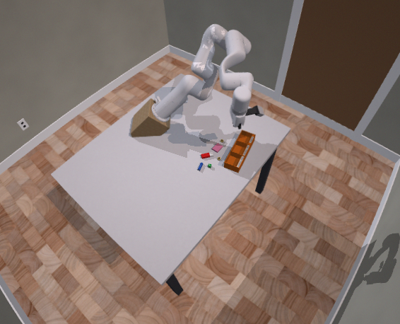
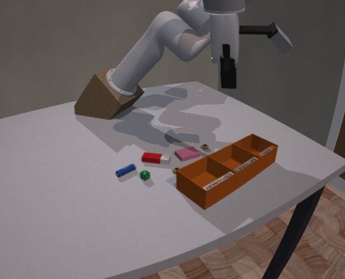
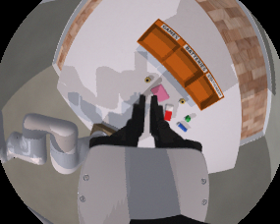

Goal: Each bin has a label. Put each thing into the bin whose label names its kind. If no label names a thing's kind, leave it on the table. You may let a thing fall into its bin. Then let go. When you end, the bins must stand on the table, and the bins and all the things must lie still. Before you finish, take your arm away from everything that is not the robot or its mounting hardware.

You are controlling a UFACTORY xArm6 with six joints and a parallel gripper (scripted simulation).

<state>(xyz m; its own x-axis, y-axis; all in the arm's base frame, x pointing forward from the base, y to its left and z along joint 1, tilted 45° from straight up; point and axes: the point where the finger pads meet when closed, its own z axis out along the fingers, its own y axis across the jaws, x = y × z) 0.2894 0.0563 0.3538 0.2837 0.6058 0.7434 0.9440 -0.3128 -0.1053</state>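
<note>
Now: hand 180 mm above the orange three-part bin, 50 mm short of it and 10 mm to the right of it. Also, from my hand: pink eraser 200 mm below, 80 mm to the right, 50 mm behind; red-and-white eraser 200 mm below, 150 mm to the right, 30 mm behind; green die 200 mm below, 180 mm to the right, 40 mm ahead.
</note>
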